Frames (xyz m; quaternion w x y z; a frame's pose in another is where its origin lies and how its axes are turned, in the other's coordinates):
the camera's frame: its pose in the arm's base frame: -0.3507 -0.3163 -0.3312 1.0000 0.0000 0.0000 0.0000
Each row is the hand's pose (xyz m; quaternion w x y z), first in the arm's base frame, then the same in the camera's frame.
Working: the arm's base frame: its pose in the camera's frame: 0.3507 0.3163 0.3312 1.0000 0.0000 0.0000 0.0000

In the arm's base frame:
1: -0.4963 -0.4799 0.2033 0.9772 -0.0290 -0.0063 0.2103
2: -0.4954 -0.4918 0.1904 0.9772 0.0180 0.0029 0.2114
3: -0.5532 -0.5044 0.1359 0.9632 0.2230 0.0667 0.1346
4: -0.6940 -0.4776 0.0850 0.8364 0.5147 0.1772 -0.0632
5: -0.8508 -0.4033 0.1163 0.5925 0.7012 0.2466 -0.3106
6: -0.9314 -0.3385 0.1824 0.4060 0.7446 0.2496 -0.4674
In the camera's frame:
1: -0.1456 -0.1636 0.5345 0.9772 -0.0290 -0.0063 0.2103
2: -0.1447 -0.1755 0.5216 0.9772 0.0180 0.0029 0.2114
3: -0.2025 -0.1881 0.4671 0.9632 0.2230 0.0667 0.1346
4: -0.3433 -0.1613 0.4162 0.8365 0.5147 0.1772 -0.0632
5: -0.5001 -0.0870 0.4475 0.5925 0.7012 0.2466 -0.3106
6: -0.5807 -0.0222 0.5136 0.4060 0.7446 0.2496 -0.4674

